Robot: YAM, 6 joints.
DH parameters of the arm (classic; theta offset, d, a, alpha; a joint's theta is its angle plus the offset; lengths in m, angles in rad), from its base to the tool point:
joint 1: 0 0.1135 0.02 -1.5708
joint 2: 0 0 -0.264 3.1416
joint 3: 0.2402 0 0.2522 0
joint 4: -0.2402 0 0.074 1.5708
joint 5: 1.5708 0 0 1.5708
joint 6: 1.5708 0.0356 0 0
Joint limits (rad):
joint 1: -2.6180..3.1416
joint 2: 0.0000..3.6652
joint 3: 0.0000..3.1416
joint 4: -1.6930..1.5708
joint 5: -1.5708..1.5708
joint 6: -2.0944..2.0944
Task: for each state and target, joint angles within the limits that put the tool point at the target. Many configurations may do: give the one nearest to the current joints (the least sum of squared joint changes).
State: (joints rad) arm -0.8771 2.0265 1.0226 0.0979 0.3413 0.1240
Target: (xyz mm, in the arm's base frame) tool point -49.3 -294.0 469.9
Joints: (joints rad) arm -1.6853 1.3179 1.3753 0.1982 0.4466 0.1240
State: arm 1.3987 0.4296 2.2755 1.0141 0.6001 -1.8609
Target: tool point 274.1 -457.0 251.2
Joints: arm 2.0681 0.0620 2.2775 1.3146 0.6974 -1.8609
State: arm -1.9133 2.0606 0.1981 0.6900 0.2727 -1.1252
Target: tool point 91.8 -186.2 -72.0
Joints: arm -1.0920 2.4500 0.4627 0.6796 0.1214 -1.1252
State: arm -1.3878 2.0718 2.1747 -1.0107 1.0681 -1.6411
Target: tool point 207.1 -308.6 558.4
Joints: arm -0.9014 1.9553 2.6140 -0.6292 0.9556 -1.6411
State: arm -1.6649 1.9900 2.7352 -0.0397 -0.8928 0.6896
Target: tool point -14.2 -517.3 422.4
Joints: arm -1.6529 2.2781 2.4638 -0.1439 -0.9185 0.6896
